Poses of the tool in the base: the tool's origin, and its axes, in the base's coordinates. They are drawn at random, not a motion.
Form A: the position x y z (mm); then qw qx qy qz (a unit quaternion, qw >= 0).
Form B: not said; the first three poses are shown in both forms.
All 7 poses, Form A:
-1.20 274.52 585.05 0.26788 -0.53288 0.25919 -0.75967
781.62 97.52 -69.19 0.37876 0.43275 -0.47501 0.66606
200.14 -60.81 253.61 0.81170 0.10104 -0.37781 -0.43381
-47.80 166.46 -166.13 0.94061 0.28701 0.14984 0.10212
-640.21 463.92 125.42 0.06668 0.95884 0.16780 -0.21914
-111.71 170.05 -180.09 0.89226 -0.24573 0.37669 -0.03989
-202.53 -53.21 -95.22 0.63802 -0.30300 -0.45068 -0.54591
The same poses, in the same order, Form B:
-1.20 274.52 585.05 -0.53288 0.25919 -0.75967 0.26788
781.62 97.52 -69.19 0.43275 -0.47501 0.66606 0.37876
200.14 -60.81 253.61 0.10104 -0.37781 -0.43381 0.81170
-47.80 166.46 -166.13 0.28701 0.14984 0.10212 0.94061
-640.21 463.92 125.42 0.95884 0.16780 -0.21914 0.06668
-111.71 170.05 -180.09 -0.24573 0.37669 -0.03989 0.89226
-202.53 -53.21 -95.22 -0.30300 -0.45068 -0.54591 0.63802

